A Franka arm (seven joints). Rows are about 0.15 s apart.
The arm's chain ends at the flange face. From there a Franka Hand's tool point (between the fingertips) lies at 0.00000 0.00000 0.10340 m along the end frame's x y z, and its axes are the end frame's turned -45 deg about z.
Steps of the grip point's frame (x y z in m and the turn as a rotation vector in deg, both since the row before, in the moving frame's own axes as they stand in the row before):
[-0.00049, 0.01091, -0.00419, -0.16, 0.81, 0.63]
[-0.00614, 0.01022, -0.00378, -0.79, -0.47, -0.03]
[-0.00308, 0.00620, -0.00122, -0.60, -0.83, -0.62]
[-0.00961, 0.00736, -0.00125, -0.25, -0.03, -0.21]
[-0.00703, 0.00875, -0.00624, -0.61, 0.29, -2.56]
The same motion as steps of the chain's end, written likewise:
[0.00613, 0.00888, -0.00418, 0.46, 0.69, 0.63]
[0.00248, 0.00996, -0.00377, -0.89, 0.23, -0.03]
[0.00249, 0.00474, -0.00120, -1.01, -0.16, -0.62]
[-0.00187, 0.01164, -0.00125, -0.20, 0.16, -0.21]
[0.00006, 0.01078, -0.00623, -0.23, 0.64, -2.56]

